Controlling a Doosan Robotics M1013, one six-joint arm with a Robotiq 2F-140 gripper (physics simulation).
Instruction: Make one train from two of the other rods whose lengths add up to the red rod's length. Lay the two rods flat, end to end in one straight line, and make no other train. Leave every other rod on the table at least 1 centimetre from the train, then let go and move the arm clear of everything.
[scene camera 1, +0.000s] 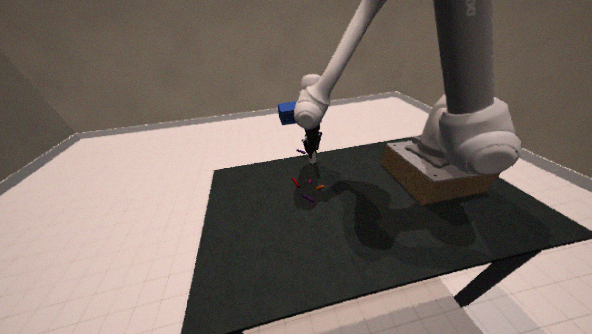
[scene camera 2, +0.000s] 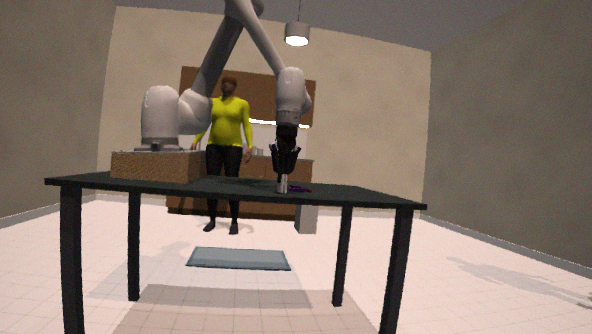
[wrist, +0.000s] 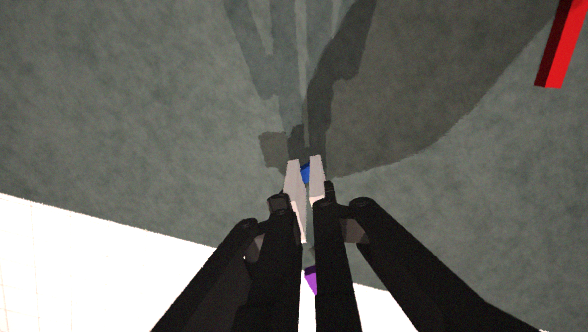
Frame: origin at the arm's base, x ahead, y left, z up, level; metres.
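Where they show: gripper, fingertip midpoint: (scene camera 1: 312, 162) (scene camera 2: 281, 192) (wrist: 307, 174); arm's base at its link origin: (scene camera 1: 434, 154) (scene camera 2: 160, 150).
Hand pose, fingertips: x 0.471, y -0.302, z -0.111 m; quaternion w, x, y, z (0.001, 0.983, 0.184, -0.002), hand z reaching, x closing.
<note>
Each offset is from my fingertips to the top centre of the thing. "spot": to the spot under its first point. Level surfaces: height alone.
My gripper (scene camera 1: 313, 161) (scene camera 2: 282, 187) (wrist: 307, 174) is shut on a small blue rod {0.002 m left, 0.001 m back, 0.007 m up} (wrist: 305, 173), low over the back of the dark table. The red rod {0.121 m left, 0.139 m ahead, 0.005 m up} (scene camera 1: 296, 182) (scene camera 2: 309, 190) (wrist: 562, 45) lies apart from it. A magenta rod {0.143 m left, 0.073 m ahead, 0.005 m up} (scene camera 1: 309, 181), an orange rod {0.198 m left, 0.045 m ahead, 0.005 m up} (scene camera 1: 320, 187) and a purple rod {0.237 m left, 0.124 m ahead, 0.005 m up} (scene camera 1: 308, 198) lie separately on the table. Another purple rod {0.096 m right, 0.031 m ahead, 0.029 m up} (scene camera 1: 300, 151) shows slightly above the line of the table's back edge. A purple piece {spot: 0.077 m right, 0.015 m ahead, 0.025 m up} (wrist: 311, 281) shows between the finger linkages in the wrist view, mostly hidden. I cannot tell how it rests.
The dark table {0.005 m down} (scene camera 1: 250, 240) (scene camera 2: 350, 192) (wrist: 100, 100) has its back edge close behind the gripper. The arm's wooden base block (scene camera 1: 440, 190) (scene camera 2: 150, 166) stands on it. A blue box (scene camera 1: 286, 113) is beyond the table. A person in yellow (scene camera 2: 227, 125) stands behind the table.
</note>
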